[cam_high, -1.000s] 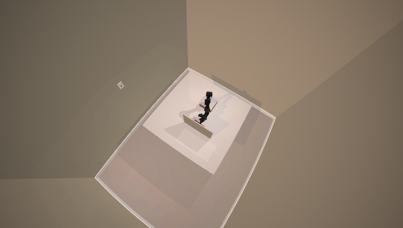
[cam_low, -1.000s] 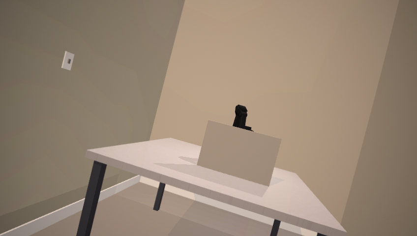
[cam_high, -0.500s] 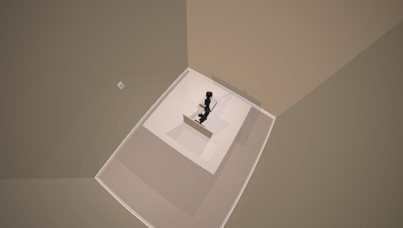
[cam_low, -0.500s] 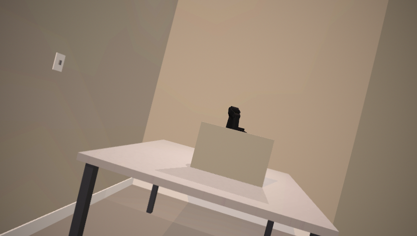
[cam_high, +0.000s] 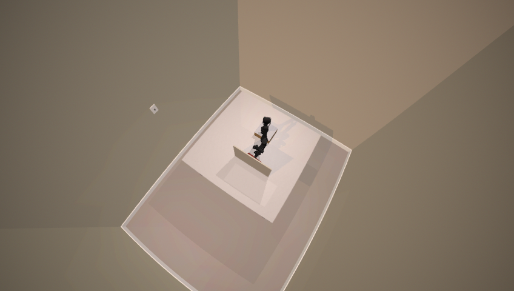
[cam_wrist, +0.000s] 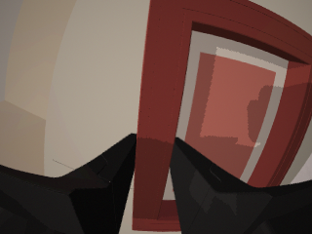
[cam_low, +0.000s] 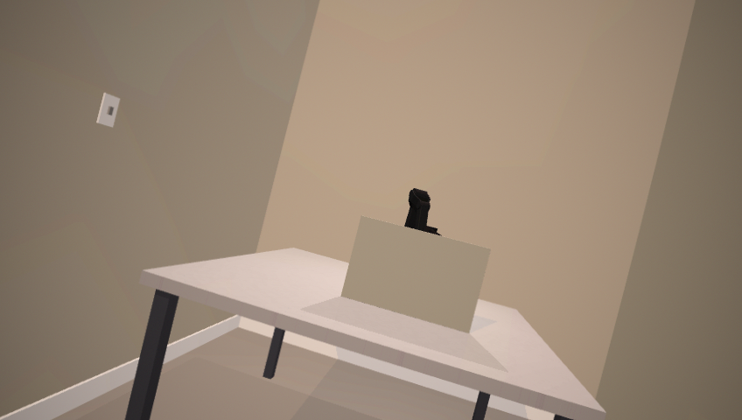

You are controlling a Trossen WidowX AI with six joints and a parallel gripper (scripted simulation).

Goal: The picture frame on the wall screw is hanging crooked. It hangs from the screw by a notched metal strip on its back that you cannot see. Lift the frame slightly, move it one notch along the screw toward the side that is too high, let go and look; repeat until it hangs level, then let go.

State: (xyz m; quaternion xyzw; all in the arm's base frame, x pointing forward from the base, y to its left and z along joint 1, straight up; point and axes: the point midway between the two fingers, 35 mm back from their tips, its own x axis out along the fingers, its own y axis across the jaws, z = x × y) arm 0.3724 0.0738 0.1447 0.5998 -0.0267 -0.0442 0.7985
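Now: gripper tip 50 mm above the picture frame, 20 mm to the left of it and 10 mm short of it. From my gripper tip the other things lie so: wall panel: 70 mm below, 20 mm ahead, 10 mm to the right.
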